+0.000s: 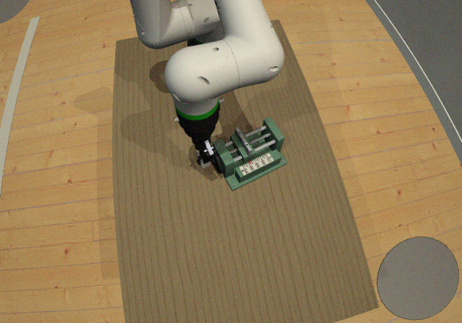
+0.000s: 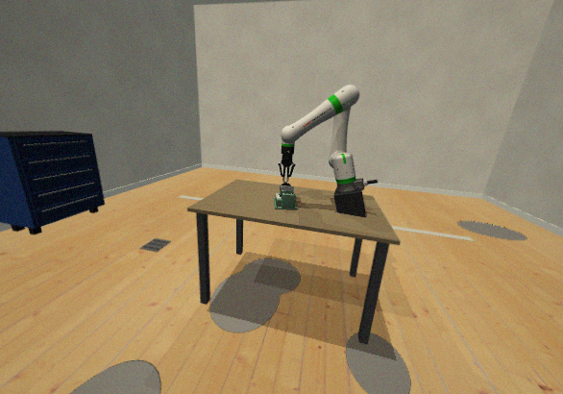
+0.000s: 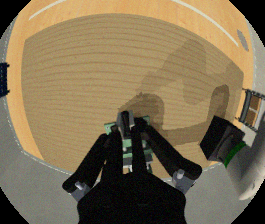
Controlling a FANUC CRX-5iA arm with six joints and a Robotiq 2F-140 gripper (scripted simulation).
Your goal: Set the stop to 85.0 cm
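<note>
The stop block lies 120 mm to the left of my hand, 50 mm behind it and 30 mm below it.
</note>
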